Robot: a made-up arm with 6 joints. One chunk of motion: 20 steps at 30 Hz.
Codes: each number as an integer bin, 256 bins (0 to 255) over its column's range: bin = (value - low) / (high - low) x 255, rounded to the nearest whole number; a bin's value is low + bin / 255 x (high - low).
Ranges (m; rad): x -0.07..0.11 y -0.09..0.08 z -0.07..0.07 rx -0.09..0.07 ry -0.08..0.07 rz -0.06..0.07
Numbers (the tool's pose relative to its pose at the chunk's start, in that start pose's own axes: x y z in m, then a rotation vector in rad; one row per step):
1: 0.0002 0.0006 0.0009 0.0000 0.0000 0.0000
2: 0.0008 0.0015 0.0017 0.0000 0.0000 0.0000
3: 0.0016 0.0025 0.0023 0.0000 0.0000 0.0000
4: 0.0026 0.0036 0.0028 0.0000 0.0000 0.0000
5: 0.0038 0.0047 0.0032 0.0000 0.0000 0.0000
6: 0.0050 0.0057 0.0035 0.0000 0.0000 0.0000
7: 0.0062 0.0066 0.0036 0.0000 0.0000 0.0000
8: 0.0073 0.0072 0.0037 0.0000 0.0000 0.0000
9: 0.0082 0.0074 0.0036 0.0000 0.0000 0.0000
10: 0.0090 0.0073 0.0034 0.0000 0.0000 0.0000
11: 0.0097 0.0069 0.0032 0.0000 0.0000 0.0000
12: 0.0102 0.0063 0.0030 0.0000 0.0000 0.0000
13: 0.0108 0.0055 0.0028 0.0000 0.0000 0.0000
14: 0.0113 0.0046 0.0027 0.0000 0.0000 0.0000
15: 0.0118 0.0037 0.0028 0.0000 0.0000 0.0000
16: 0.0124 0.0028 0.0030 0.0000 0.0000 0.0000
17: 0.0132 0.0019 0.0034 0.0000 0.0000 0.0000
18: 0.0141 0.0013 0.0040 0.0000 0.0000 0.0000
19: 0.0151 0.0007 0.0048 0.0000 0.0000 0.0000
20: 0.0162 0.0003 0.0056 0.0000 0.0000 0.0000
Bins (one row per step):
1: 99 136 129 143 136 118
2: 100 137 131 143 136 118
3: 101 139 132 143 136 118
4: 103 140 133 143 136 118
5: 105 142 133 143 136 118
6: 106 144 134 143 136 118
7: 108 145 134 143 136 118
8: 110 146 134 143 136 118
9: 111 146 134 143 136 118
10: 112 146 134 143 136 118
11: 113 145 133 143 136 118
12: 114 144 133 143 136 118
13: 114 143 133 143 136 118
14: 115 142 132 143 136 118
15: 116 141 133 143 136 118
16: 117 139 133 143 136 118
17: 118 138 134 143 136 118
18: 119 137 135 143 136 118
19: 121 136 136 143 136 118
20: 122 135 138 143 136 118

